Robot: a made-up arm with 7 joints.
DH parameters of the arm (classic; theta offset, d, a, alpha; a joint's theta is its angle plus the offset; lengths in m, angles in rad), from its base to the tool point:
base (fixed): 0.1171 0 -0.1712 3.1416
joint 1: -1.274 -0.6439 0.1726 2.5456
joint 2: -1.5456 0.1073 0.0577 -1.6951
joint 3: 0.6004 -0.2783 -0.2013 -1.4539
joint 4: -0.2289 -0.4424 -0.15 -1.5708
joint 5: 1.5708 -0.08 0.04 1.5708
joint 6: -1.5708 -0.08 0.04 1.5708
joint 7: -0.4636 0 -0.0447 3.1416
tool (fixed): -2.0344 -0.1 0 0
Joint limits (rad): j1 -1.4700..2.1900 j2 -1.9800..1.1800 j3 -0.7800..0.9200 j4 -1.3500..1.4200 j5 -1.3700..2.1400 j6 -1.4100..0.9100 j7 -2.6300..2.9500
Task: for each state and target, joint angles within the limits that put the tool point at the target. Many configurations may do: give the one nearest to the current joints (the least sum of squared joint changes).
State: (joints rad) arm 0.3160 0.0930 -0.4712 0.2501 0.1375 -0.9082 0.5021
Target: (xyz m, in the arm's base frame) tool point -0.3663 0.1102 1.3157
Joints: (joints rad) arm 0.3474 0.2553 0.3407 0.4114 0.4134 -0.6974 0.3798
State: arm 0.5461 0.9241 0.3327 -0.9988 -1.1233 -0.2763 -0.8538
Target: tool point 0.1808 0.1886 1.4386
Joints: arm 0.4025 1.1800 0.7411 -1.1701 -1.0325 -0.4390 -0.8074
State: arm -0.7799 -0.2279 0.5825 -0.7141 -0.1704 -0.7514 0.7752
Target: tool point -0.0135 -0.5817 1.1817
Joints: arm -1.4032 -0.6733 0.3994 -0.7161 -0.5439 -0.8026 1.0701
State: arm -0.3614 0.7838 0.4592 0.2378 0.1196 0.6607 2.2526
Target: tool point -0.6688 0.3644 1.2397
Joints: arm -0.7910 1.1800 0.8004 0.5131 -0.0107 0.8349 2.3252
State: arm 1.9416 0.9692 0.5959 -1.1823 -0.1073 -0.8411 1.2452
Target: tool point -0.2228 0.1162 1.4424
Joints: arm 2.0897 0.6810 0.2017 -0.8251 -0.2130 -0.7671 1.2968
